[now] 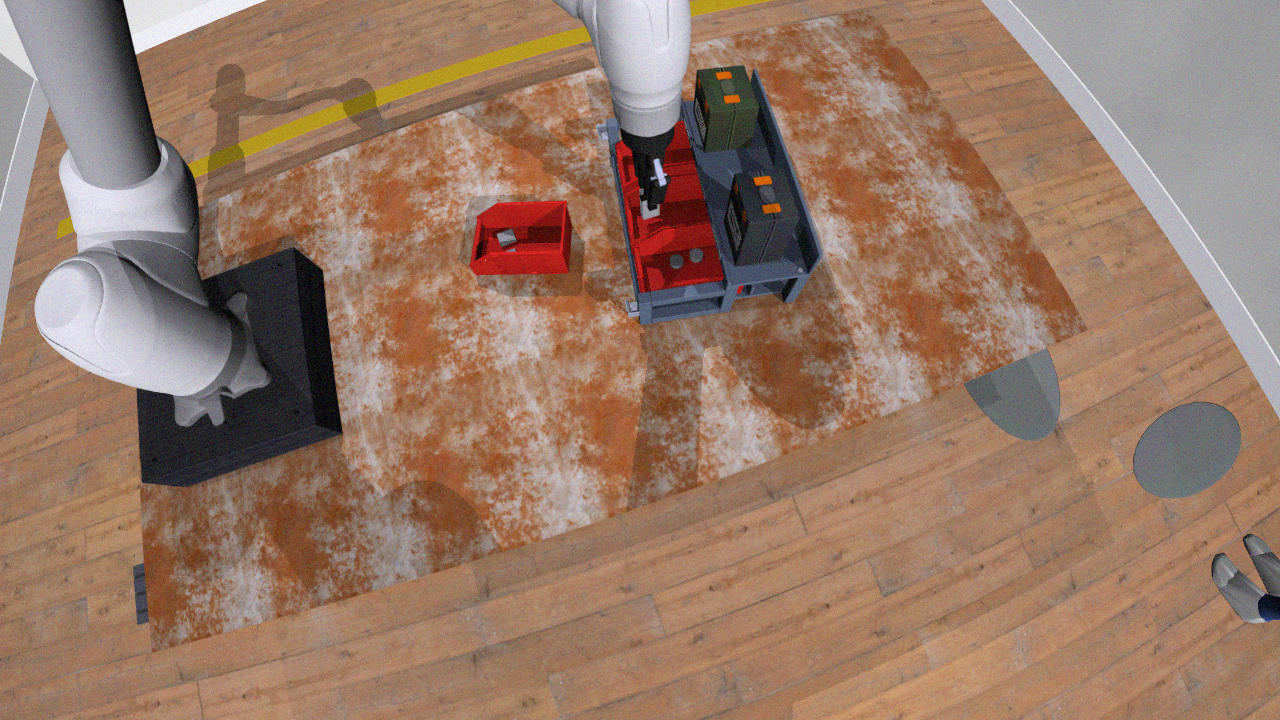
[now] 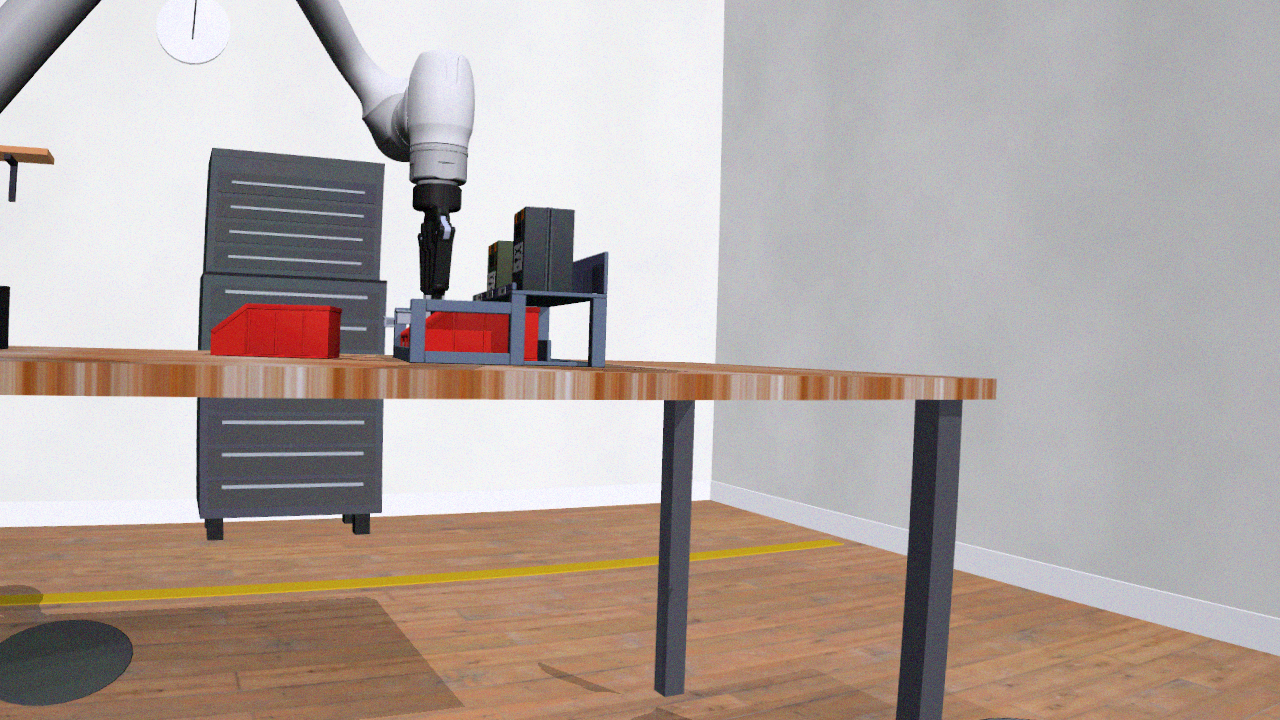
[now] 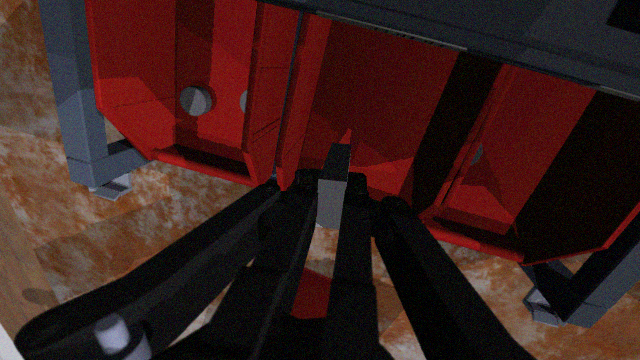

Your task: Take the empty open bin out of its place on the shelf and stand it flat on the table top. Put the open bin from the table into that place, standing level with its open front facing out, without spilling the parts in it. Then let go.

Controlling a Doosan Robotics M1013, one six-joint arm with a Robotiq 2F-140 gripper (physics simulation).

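Where they show: gripper, between the fingertips: (image 1: 650,214) (image 3: 340,161); arm's base, origin of its link: (image 1: 216,358).
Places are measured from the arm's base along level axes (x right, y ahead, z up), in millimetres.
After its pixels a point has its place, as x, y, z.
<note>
A blue-grey shelf (image 1: 680,306) {273, 745, -75} (image 2: 597,330) {348, 916, -39} (image 3: 73,103) {-61, 848, -6} stands on the table (image 1: 447,385) {204, 339, -91} (image 2: 716,385) {589, 925, -104}. Three red open bins sit side by side in its lower level. The middle bin (image 1: 685,216) {120, 844, -82} (image 3: 384,98) {134, 825, -82} is empty. The bins on either side hold round grey parts (image 1: 685,260) (image 3: 195,101). My gripper (image 1: 650,210) {98, 782, -59} (image 2: 435,290) (image 3: 340,161) {98, 782, -59} is shut and holds nothing. It points down, with its tips at the front lip of the middle bin. Another red open bin (image 1: 536,237) {24, 588, -88} (image 2: 277,330) {83, 545, -53} stands on the table to the left of the shelf, with a grey part (image 1: 506,237) {6, 539, -73} in it.
Two dark boxes (image 1: 725,107) {77, 929, 106} (image 1: 765,215) {286, 856, 131} (image 2: 542,237) {295, 854, 89} stand on the shelf's top board. The robot's black base (image 1: 286,357) {62, 124, -8} sits at the table's left. A grey drawer cabinet (image 2: 290,232) stands behind the table.
</note>
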